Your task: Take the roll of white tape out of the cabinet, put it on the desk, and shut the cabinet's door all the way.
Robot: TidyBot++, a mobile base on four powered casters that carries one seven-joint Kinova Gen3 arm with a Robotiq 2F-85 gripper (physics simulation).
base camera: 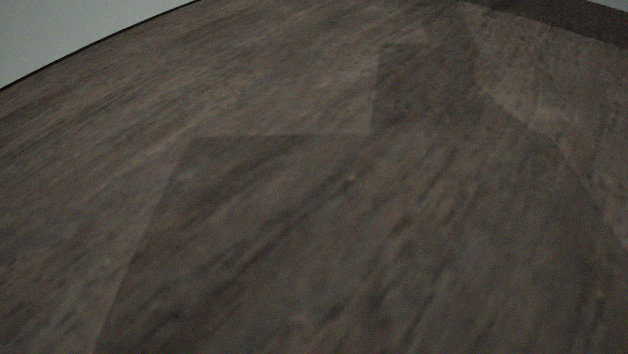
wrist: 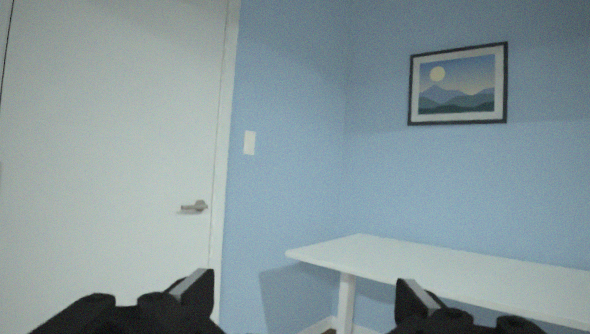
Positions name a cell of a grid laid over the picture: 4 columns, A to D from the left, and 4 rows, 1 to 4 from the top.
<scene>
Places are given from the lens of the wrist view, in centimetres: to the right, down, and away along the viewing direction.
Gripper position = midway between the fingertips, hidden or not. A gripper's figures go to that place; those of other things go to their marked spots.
my gripper (wrist: C4): 0, 6, 15
white desk (wrist: D4): 86, 45, 108
</scene>
